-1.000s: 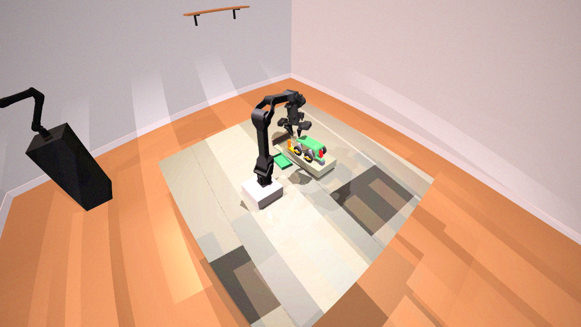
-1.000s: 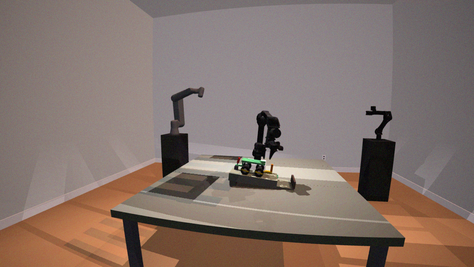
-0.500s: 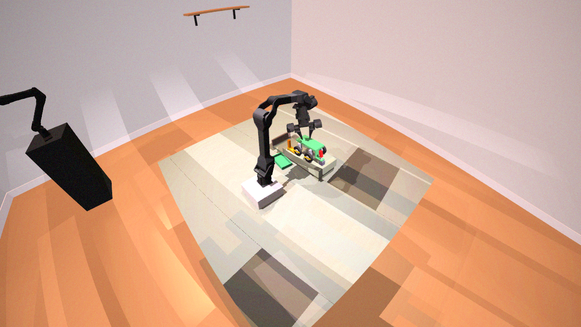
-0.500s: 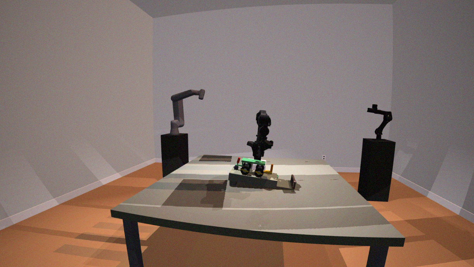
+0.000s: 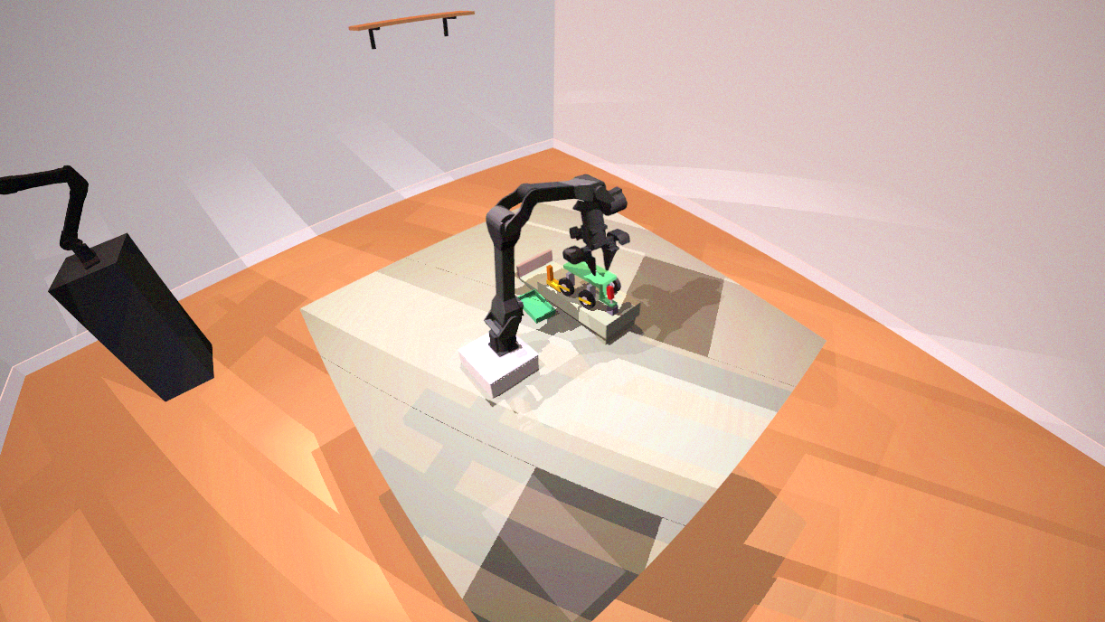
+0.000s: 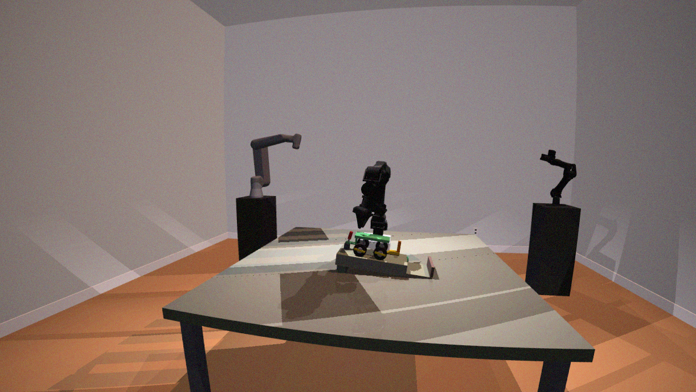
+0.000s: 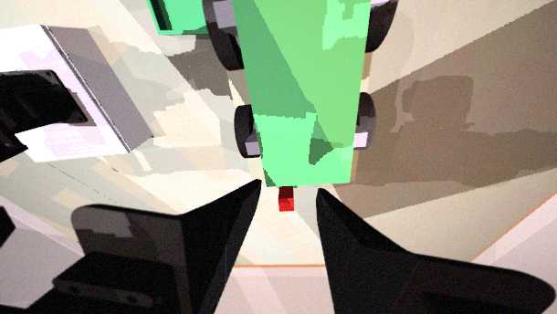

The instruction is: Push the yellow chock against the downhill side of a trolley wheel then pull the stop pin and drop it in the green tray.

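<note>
Now: the red-headed stop pin 5 cm to the right of my gripper tip and 6 cm below it. From my gripper tip the other things lie so: trolley: 1 cm ahead, 5 cm to the left, 7 cm below; yellow chock: 5 cm behind, 15 cm to the left, 11 cm below; beige ramp: 1 cm ahead, 6 cm to the left, 14 cm below.
</note>
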